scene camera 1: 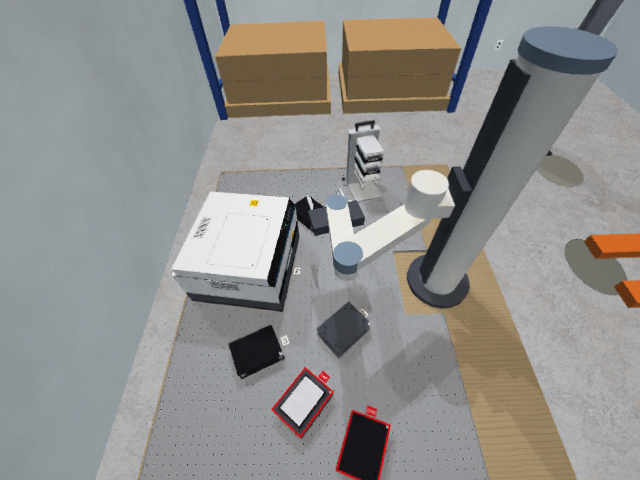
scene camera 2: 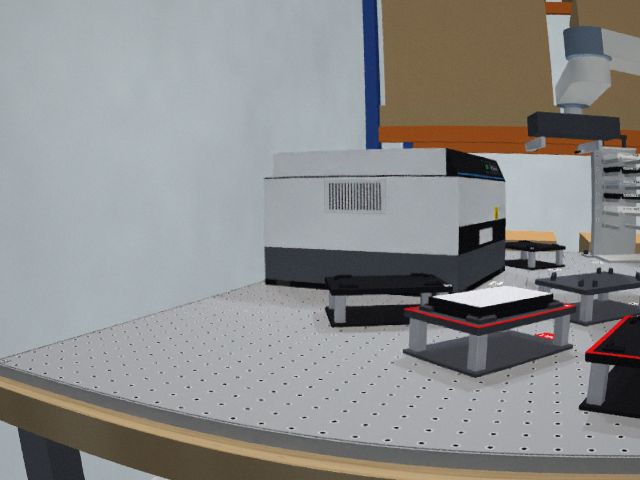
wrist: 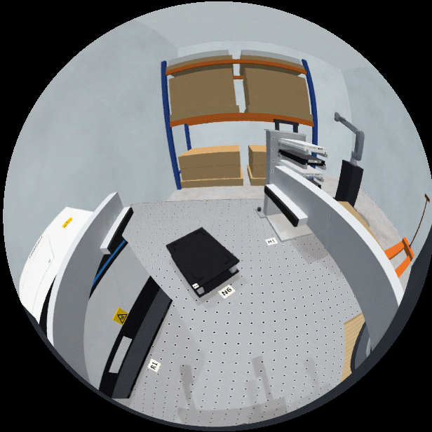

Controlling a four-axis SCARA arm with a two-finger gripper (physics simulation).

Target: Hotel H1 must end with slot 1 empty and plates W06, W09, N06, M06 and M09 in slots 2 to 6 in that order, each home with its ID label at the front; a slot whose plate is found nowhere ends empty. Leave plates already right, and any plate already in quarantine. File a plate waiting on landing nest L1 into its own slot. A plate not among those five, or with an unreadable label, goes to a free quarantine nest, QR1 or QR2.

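Frame: origin at the arm's base, x left, y back, z up, level; millimetres.
Seen in the pictures: gripper, fingertip midpoint: (scene camera 1: 323,193) (scene camera 2: 553,148); arm's base, origin of the base link: (scene camera 1: 436,280).
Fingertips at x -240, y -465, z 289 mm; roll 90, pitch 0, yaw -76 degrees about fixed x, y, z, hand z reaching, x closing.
Note:
Pixels of each thing's top centre, then the offset from my fingertips to it.
- Landing nest L1, middle of its top: (scene camera 2: 386,278) (scene camera 1: 255,348) dz -222, dx +523, dy -255 mm
- white-topped plate, middle of its top: (scene camera 2: 494,295) (scene camera 1: 302,399) dz -212, dx +690, dy -86 mm
- QR2, middle of its top: (scene camera 1: 364,446) dz -222, dx +816, dy +94 mm
- Black nest N6, middle of its top: (scene camera 2: 528,242) (scene camera 1: 310,208) dz -222, dx -130, dy -66 mm
- white instrument R1, middle of its top: (scene camera 2: 396,155) (scene camera 1: 235,230) dz -30, dx +148, dy -333 mm
- Dark grey nest RG, middle of its top: (scene camera 2: 597,272) (scene camera 1: 344,325) dz -216, dx +450, dy +59 mm
My gripper (scene camera 1: 324,197) (scene camera 2: 562,145) (wrist: 193,187) is open and empty, raised above the mat near nest N6, with hotel H1 (scene camera 1: 351,160) (scene camera 2: 597,237) (wrist: 271,160) beyond the right finger. The hotel holds a stack of white, black and pale plates; in scene camera 2 its lowest shelf (scene camera 2: 612,225) looks empty. The plates' ID labels are too small to read, and the right finger hides the lower shelves in the wrist view. Landing nest L1 (scene camera 1: 255,351) (scene camera 2: 387,284) bears no plate. A white-topped plate (scene camera 1: 302,400) (scene camera 2: 491,296) lies on QR1. QR2 (scene camera 1: 363,445) (scene camera 2: 615,347) bears no plate.
Black nest N6 (scene camera 1: 306,217) (scene camera 2: 535,246) (wrist: 202,257) stands near the hotel. The white instrument R1 (scene camera 1: 237,237) (scene camera 2: 361,217) stands at the left. Dark grey nest RG (scene camera 1: 342,329) (scene camera 2: 594,282) is mid-mat. The arm's column (scene camera 1: 522,155) rises at the right.

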